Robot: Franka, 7 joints.
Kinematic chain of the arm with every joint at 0, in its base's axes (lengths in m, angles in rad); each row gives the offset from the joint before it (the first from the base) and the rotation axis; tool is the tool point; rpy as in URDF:
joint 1: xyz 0 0 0.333 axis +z
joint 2: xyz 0 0 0 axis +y
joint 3: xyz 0 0 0.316 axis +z
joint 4: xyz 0.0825 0 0 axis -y
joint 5: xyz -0.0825 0 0.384 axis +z
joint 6: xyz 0 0 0 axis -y
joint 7: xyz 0.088 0 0 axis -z
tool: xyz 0 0 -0.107 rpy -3.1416 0 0
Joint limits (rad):
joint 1: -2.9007..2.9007
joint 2: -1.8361..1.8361
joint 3: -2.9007..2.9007
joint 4: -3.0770..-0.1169
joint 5: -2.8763..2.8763
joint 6: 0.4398..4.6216
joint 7: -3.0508..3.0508
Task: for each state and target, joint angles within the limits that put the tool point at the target. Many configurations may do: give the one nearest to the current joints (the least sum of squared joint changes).
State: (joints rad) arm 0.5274 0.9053 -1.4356 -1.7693 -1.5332 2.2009 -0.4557
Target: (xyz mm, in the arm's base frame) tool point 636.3 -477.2 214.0
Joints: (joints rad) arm 0.0086 1.4585 -1.1711 -1.1262 -1.5662 2.3545 -0.4557
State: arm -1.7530 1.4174 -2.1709 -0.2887 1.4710 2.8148 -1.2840
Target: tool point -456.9 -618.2 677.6
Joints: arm -1.9940 1.3574 -2.1266 -0.4630 1.5215 2.9428 -1.2840
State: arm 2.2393 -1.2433 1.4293 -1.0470 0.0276 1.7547 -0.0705
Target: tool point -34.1 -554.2 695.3
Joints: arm 2.5430 -1.2064 1.1177 -1.3193 -0.0376 1.4263 -0.0705
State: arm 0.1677 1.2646 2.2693 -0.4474 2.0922 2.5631 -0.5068
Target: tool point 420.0 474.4 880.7
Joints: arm 0.3369 1.0948 2.2822 -0.7478 2.1138 2.6656 -0.5068
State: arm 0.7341 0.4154 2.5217 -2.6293 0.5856 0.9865 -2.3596
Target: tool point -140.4 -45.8 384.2
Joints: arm 0.6208 0.6285 2.4453 -2.8719 0.4418 0.7049 -2.3596
